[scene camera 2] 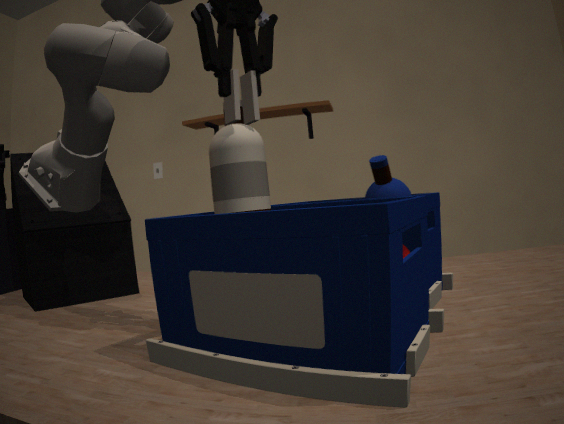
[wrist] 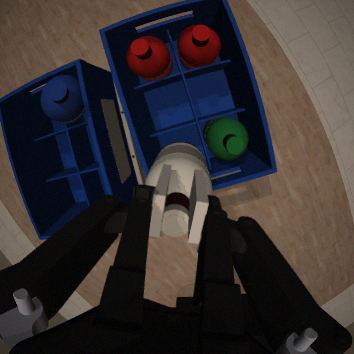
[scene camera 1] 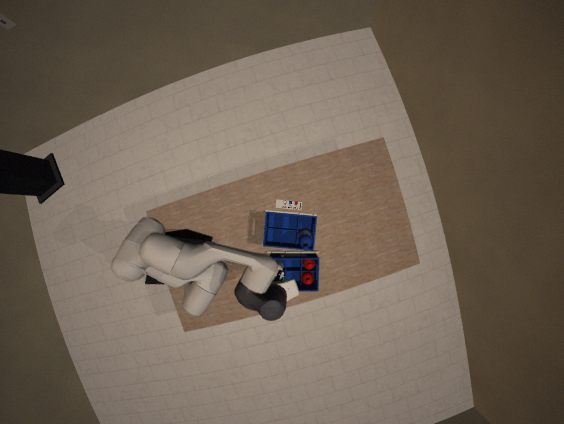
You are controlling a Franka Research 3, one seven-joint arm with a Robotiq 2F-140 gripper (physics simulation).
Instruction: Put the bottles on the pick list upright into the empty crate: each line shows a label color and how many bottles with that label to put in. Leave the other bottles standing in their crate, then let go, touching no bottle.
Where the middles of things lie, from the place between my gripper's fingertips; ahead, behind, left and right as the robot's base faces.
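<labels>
My gripper now 2 cm to the right of the white bottle (wrist: 184,157), 1 cm past it, 4 cm above it. Going by their middles, white bottle nearest to my gripper of the things named here. From my hand: blue bottle (scene camera 2: 385,186), 6 cm to the left of it, 20 cm ahead, 13 cm below; green bottle (wrist: 226,138), 4 cm behind it, 6 cm to the right, 20 cm below.
</labels>
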